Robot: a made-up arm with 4 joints.
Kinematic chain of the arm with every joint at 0, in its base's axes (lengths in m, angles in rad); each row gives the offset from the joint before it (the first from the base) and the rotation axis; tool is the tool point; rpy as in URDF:
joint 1: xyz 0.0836 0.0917 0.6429 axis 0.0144 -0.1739 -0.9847
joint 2: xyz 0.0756 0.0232 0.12 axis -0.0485 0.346 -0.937
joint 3: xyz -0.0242 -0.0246 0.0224 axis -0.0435 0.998 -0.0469
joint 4: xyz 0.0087 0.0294 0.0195 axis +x
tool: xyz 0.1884 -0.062 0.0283 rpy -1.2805 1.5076 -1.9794
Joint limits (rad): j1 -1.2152..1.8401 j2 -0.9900..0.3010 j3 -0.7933..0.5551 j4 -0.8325..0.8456
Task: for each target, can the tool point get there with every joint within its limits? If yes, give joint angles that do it. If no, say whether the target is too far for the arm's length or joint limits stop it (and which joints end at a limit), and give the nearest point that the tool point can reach.
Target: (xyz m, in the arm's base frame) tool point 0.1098 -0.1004 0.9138
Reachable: yes | joints 1.0739 0.0551 -0.4366 0.3081
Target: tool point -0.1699 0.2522 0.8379
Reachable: no: joint limits stop it (at a limit: joint 1, joint 2, joint 4) | nearest point 0.0368 0.3491 0.8210 | short by 0.229 m
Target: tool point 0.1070 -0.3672 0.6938
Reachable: no: too far | nearest point 0.0953 -0.1480 0.7652 | short by 0.231 m
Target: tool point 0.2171 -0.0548 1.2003
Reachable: no: too far | nearest point 0.1617 0.0093 0.9912 | short by 0.226 m
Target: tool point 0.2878 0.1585 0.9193
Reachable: yes | joints -0.4037 -0.1566 -0.5398 -0.0103
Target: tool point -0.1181 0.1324 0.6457
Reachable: no: joint limits stop it (at a limit: joint 1, joint 2, joint 3) | nearest point -0.0433 -0.0595 0.6750 | short by 0.208 m
